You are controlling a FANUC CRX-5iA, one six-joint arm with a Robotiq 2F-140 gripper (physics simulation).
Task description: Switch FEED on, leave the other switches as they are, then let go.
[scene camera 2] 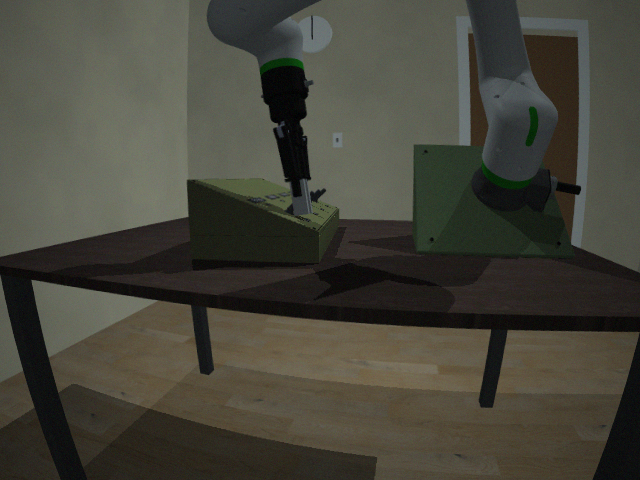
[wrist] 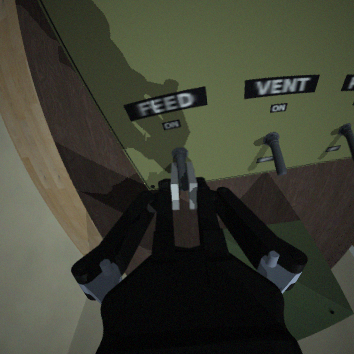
Labels:
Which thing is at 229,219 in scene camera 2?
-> An olive switch box.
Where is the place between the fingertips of my gripper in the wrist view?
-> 181,171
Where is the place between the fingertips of my gripper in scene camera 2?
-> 303,214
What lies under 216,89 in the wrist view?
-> An olive switch box.

